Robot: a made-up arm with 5 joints.
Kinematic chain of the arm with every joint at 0, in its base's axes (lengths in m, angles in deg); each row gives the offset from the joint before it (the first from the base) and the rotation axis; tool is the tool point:
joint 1: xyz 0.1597 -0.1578 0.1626 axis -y
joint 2: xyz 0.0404 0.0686 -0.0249 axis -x
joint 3: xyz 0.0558 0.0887 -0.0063 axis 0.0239 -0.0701 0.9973
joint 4: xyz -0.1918 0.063 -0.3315 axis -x
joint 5: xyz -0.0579 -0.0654 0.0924 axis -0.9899 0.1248 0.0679
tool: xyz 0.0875 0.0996 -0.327
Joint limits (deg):
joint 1: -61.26..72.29
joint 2: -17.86..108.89
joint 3: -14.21..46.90
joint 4: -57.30..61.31
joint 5: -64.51..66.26
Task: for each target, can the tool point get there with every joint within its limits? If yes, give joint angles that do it. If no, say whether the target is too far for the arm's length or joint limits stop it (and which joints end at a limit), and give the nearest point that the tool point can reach.
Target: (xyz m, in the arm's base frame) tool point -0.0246 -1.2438 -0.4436
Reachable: no: too far | nearest point 0.0564 -0.7142 -0.1770 | short by 0.598 m
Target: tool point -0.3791 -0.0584 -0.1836
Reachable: yes | joints -50.10 6.35 5.77 -10.86 20.87
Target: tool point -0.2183 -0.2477 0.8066
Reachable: no: joint limits stop it (at a limit: joint 2, joint 3, joint 5) | nearest point -0.0275 -0.3460 0.4816 | short by 0.390 m
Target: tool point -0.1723 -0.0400 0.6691
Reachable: no: joint limits stop it (at a limit: joint 2, joint 3, joint 5) | nearest point -0.0150 -0.2326 0.4292 | short by 0.346 m
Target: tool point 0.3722 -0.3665 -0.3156
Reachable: yes | joints 35.28 49.59 31.09 17.05 -29.33
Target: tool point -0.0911 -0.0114 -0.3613
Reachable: yes | joints -14.02 16.96 26.79 -1.40 -24.57
